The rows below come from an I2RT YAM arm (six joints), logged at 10 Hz.
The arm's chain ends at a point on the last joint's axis. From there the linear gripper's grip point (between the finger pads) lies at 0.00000 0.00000 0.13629 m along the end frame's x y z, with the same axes.
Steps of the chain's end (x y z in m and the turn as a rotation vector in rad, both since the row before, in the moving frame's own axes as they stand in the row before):
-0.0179 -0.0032 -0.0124 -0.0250 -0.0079 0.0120
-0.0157 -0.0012 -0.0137 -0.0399 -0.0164 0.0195
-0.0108 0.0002 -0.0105 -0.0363 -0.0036 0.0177
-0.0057 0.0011 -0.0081 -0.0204 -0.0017 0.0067
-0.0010 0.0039 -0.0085 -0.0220 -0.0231 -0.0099
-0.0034 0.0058 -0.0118 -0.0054 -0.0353 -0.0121
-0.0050 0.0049 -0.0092 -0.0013 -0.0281 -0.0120
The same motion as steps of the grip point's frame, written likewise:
-0.0190 0.0002 -0.0124 -0.0250 -0.0079 0.0120
-0.0180 0.0042 -0.0138 -0.0399 -0.0164 0.0195
-0.0113 0.0051 -0.0106 -0.0363 -0.0036 0.0177
-0.0059 0.0039 -0.0081 -0.0204 -0.0017 0.0067
-0.0041 0.0069 -0.0086 -0.0220 -0.0231 -0.0099
-0.0082 0.0066 -0.0119 -0.0054 -0.0353 -0.0121
-0.0088 0.0051 -0.0093 -0.0013 -0.0281 -0.0120

